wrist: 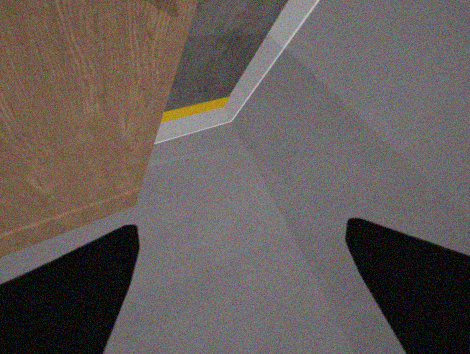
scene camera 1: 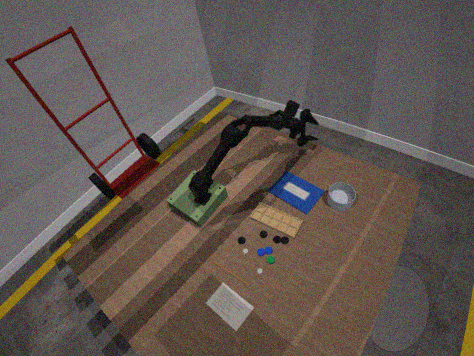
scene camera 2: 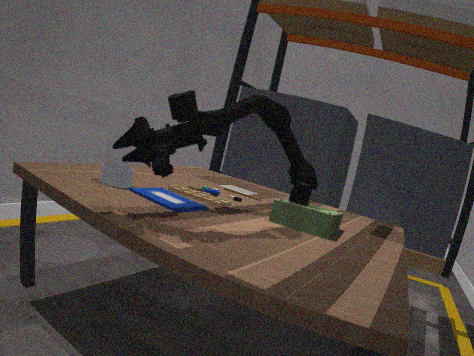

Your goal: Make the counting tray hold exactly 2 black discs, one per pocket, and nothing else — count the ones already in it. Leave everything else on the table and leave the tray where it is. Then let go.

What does the grey cup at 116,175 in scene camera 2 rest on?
The table.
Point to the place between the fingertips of my gripper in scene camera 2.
117,153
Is my gripper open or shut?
Open.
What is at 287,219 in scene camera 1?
A counting tray.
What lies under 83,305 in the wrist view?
My gripper.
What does my gripper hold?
Nothing.
